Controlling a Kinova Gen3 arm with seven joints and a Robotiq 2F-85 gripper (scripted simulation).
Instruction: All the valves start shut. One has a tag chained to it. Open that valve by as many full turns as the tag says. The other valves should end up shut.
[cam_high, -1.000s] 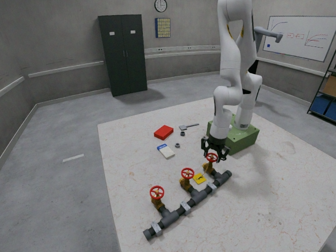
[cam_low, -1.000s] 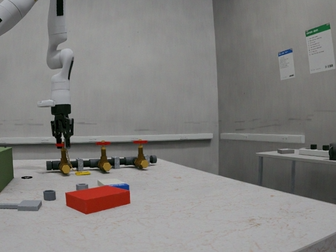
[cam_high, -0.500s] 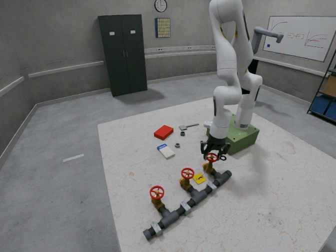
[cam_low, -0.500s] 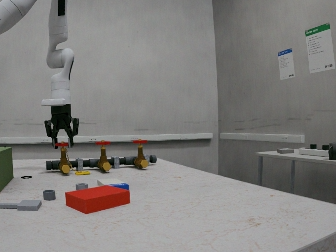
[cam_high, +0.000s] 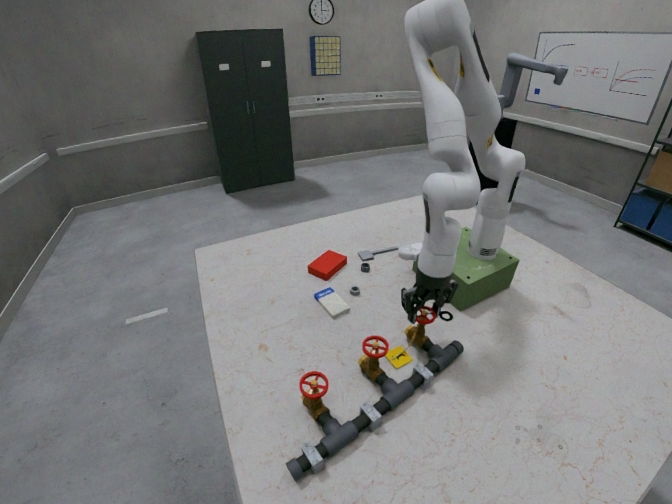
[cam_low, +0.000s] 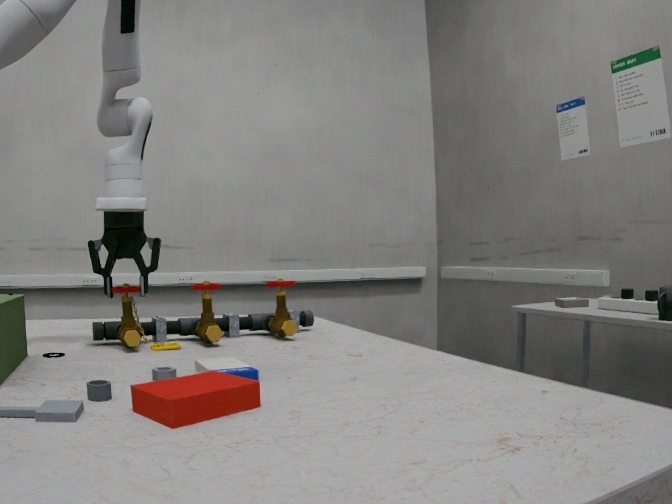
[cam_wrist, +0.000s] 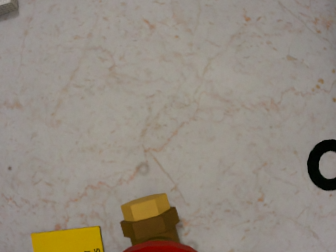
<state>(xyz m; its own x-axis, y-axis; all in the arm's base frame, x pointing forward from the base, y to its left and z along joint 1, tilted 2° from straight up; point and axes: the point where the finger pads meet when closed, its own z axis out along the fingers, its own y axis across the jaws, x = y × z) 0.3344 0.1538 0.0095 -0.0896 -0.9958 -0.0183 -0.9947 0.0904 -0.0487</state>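
My gripper is now 8 cm short of the yellow tag, 2 cm to the right of it and 11 cm above it. From my hand the other things lie so: red block: 10 cm ahead, 41 cm to the right, 9 cm below; white-and-blue box: 15 cm ahead, 23 cm to the right, 10 cm below; grey flat tool: 9 cm behind, 42 cm to the right, 10 cm below.
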